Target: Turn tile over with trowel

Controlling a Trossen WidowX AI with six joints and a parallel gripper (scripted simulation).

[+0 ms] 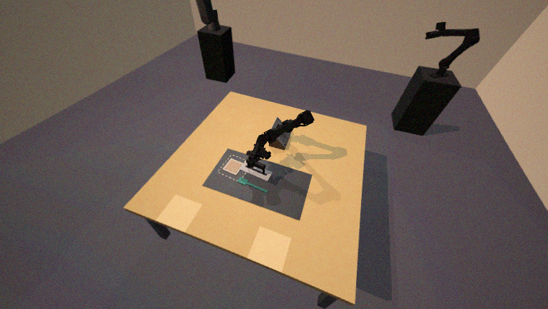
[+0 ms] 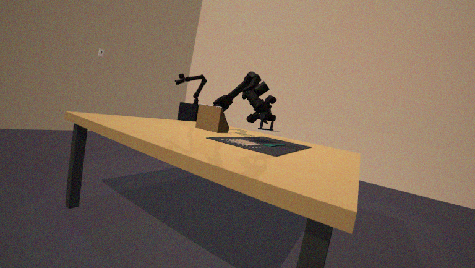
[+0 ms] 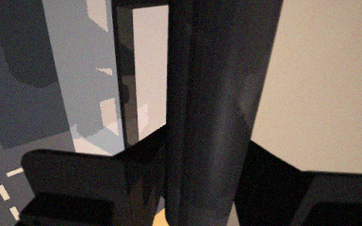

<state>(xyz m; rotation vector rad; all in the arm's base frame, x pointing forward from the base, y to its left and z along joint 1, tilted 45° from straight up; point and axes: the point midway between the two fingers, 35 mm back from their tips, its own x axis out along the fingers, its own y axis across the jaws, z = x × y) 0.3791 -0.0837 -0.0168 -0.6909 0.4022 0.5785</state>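
The teal strip is 50 mm ahead of my gripper tip, 10 mm to the left of it and 110 mm below it. Round my gripper tip: trowel 30 mm behind, 10 mm below; tile 50 mm behind, 150 mm to the right, 110 mm below; dark grey mat 10 mm behind, 50 mm to the left, 140 mm below.
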